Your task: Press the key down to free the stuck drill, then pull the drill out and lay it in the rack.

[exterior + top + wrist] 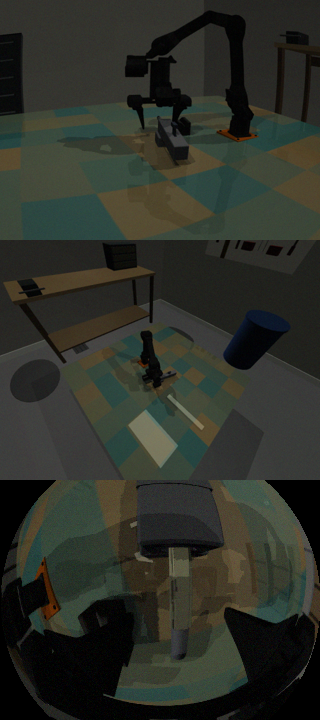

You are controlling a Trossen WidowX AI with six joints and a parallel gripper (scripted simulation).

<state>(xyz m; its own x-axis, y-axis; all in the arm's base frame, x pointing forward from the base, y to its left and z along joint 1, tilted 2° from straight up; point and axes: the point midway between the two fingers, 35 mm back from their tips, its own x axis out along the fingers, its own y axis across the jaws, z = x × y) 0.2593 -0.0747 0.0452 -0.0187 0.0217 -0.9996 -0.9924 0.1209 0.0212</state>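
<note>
Right now my gripper tip is 40 mm to the right of the drill and 30 mm below it. Also, from my gripper tip: dark rack 80 mm behind, 20 mm to the right; short key 20 mm ahead, 170 mm to the left, 30 mm above; long grey block 10 mm ahead, 140 mm to the left, 10 mm above.
</note>
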